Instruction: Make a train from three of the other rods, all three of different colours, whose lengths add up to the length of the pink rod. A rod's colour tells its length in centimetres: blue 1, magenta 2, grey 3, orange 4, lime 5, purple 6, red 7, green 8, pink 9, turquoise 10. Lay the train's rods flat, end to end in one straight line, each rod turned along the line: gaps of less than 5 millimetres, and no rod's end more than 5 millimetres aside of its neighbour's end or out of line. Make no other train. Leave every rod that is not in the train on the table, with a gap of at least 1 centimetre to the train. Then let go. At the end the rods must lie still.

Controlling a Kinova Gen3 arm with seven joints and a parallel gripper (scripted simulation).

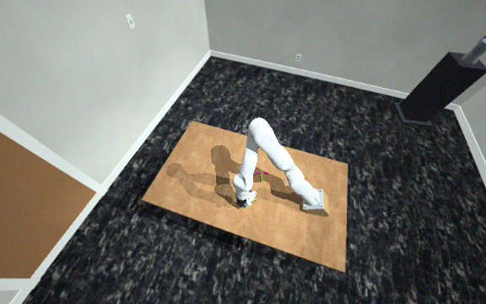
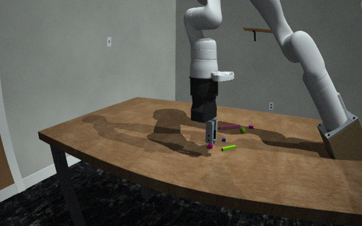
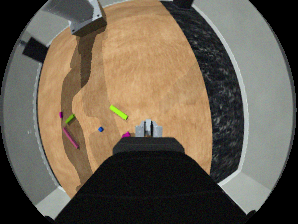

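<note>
Right now my hand is 12 cm to the left of the blue rod, 6 cm above it and 3 cm past it. Also, from my hand: pink rod (27 cm to the right, 6 cm below, 4 cm behind); then grey rod (1 cm below).
</note>
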